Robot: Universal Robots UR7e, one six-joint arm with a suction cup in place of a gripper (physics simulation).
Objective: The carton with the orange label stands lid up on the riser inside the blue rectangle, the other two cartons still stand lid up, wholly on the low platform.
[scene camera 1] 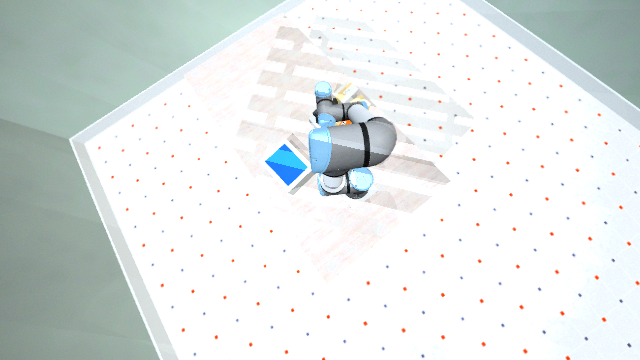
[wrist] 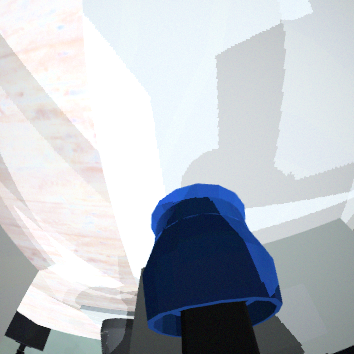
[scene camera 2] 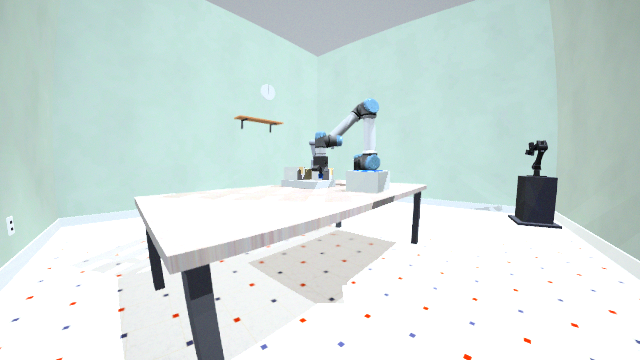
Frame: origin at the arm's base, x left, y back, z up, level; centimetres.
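Where they show: end effector, tool point: [wrist: 198, 224] [scene camera 2: 320, 178].
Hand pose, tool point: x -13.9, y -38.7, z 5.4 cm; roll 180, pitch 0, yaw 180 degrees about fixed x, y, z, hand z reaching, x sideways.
Observation:
Each offset is from my tool point to the top centre of the thing. "spot": to the spot under its first point.
The carton with the orange label @[spot: dz +6.8, dx -5.9, dy +10.1 cm] [scene camera 1: 344, 123] shows as a sliver beside the wrist, mostly hidden by the arm. Another carton @[dz +7.9, dx -21.1, dy -3.3 cm] [scene camera 1: 347, 92] with yellow markings stands behind it; a pale carton [scene camera 2: 291, 173] and a brown-sided one @[dz +6.2, dx -19.8, dy +7.4 cm] [scene camera 2: 306, 174] show on the low platform @[dz -1.6, dx -12.1, dy +1.5 cm] [scene camera 2: 307, 184] [wrist: 190, 60]. My blue suction cup [scene camera 2: 320, 176] [wrist: 198, 192] points down, low over the platform and beside a grey carton side @[spot: dz +0.5, dx -7.1, dy +3.5 cm] [wrist: 325, 255]. It looks open, with nothing seen on its tip; contact with the platform is unclear. The riser @[dz +5.6, dx +33.8, dy +3.2 cm] [scene camera 2: 367, 181] has a blue rectangle @[dz +5.6, dx +33.8, dy +3.2 cm] [scene camera 1: 286, 163] on top, without a carton on it.
The arm's base [scene camera 1: 345, 184] [scene camera 2: 367, 162] stands close to the riser. The upper arm hangs between the riser and the platform in the overhead view. The table's near edge [scene camera 2: 270, 232] runs along the front. A black pedestal [scene camera 2: 536, 200] stands apart at the right.

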